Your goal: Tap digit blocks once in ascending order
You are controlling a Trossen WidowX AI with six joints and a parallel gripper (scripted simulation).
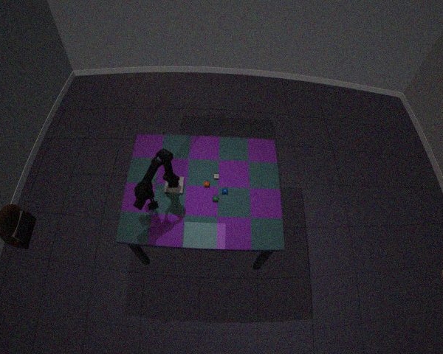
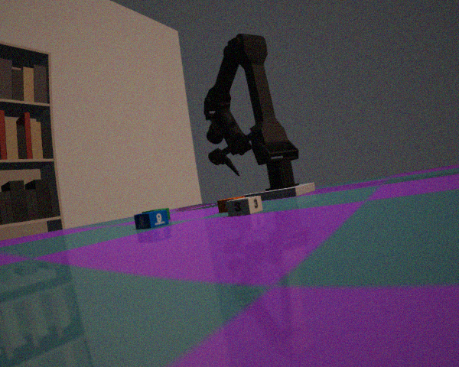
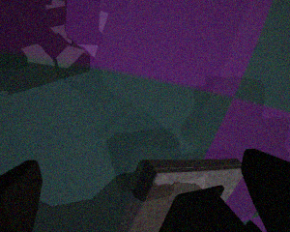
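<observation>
My gripper tip is 410 mm short of the green block and 80 mm above it. The rest, counted from my gripper tip: blue block (480 mm ahead, 80 mm below, 50 mm to the left); then orange block (360 mm ahead, 110 mm to the left, 80 mm below).
</observation>
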